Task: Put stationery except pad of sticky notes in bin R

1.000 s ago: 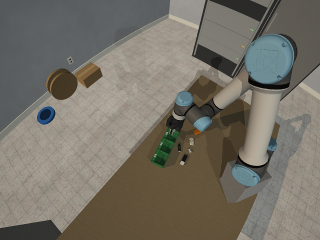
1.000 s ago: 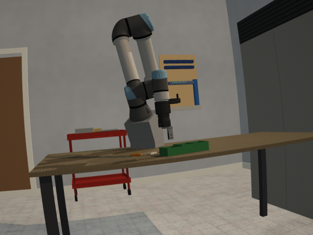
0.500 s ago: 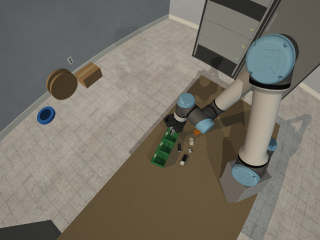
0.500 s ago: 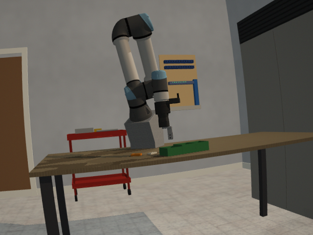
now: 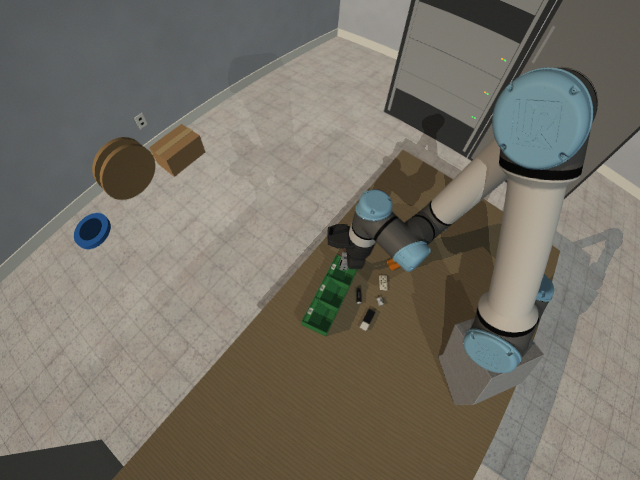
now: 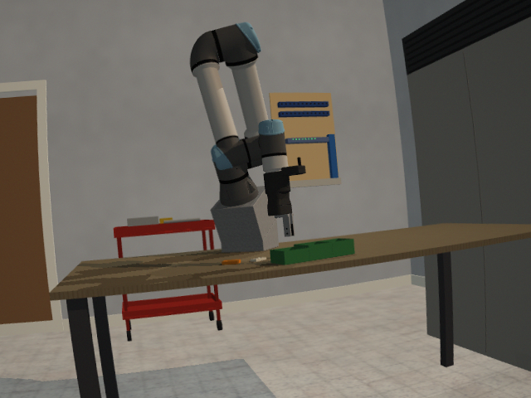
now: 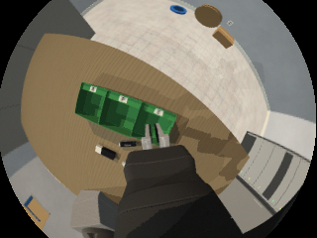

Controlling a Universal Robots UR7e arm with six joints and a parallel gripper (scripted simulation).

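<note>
Now: hand 3 cm past the row of three bins, 7 cm to the right of it and 7 cm above it. Round my hand: beige dotted tile: 12 cm behind, 8 cm to the right, 9 cm below; black stick: 9 cm behind, 1 cm to the left, 9 cm below; small grey piece: 15 cm behind, 3 cm to the right, 9 cm below.
</note>
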